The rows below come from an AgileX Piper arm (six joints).
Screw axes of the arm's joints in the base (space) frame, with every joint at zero. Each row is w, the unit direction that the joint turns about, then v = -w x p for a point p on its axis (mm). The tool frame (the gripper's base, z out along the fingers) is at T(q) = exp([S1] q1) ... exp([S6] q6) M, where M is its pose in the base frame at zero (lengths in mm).
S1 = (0, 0, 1, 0, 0, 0)
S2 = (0, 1, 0, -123, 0, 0)
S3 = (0, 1, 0, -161.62, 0, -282.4)
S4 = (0.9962, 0, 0.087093, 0, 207.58, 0)
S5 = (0, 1, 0, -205.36, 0, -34.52)
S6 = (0.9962, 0, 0.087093, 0, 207.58, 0)
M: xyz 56.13 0 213.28 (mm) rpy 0 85.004 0 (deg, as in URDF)
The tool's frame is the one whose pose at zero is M.
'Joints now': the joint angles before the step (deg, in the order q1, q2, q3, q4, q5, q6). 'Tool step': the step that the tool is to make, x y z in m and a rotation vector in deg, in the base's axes. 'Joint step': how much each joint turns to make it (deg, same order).
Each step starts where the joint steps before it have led.
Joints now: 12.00, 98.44, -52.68, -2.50, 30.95, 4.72
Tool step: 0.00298, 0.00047, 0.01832, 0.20, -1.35, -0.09
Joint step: 0.00, -1.90, -2.24, -0.01, 2.78, 0.01
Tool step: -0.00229, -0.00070, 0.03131, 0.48, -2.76, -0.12
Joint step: 0.00, -4.15, -2.40, -0.01, 3.76, -0.01
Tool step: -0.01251, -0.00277, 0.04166, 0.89, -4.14, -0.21
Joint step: 0.00, -6.52, -2.00, 0.10, 4.29, 0.00
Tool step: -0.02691, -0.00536, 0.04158, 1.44, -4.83, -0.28
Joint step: 0.00, -8.56, -0.33, 0.47, 3.87, 0.00
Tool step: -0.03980, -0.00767, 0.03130, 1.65, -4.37, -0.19
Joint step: 0.00, -9.98, 1.82, 0.74, 3.54, -0.01
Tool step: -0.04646, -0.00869, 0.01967, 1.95, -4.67, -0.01
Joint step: 0.00, -10.92, 3.24, 0.96, 2.70, -0.04
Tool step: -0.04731, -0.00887, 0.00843, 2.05, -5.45, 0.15
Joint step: 0.00, -11.35, 4.02, 0.91, 1.57, -0.05
